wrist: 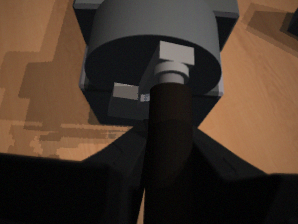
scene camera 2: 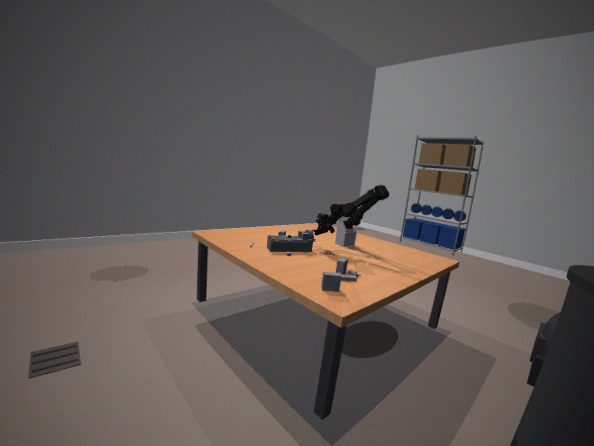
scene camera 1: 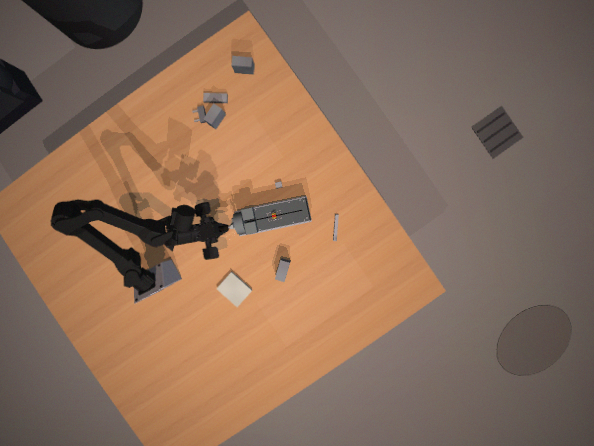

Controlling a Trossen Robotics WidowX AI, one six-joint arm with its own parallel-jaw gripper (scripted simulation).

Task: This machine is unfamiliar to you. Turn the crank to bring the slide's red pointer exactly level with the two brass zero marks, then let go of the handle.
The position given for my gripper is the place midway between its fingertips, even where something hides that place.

In view: my gripper (scene camera 1: 227, 227) and a grey crank machine (wrist: 119, 48).
My gripper shows as well in the wrist view (wrist: 165, 129).
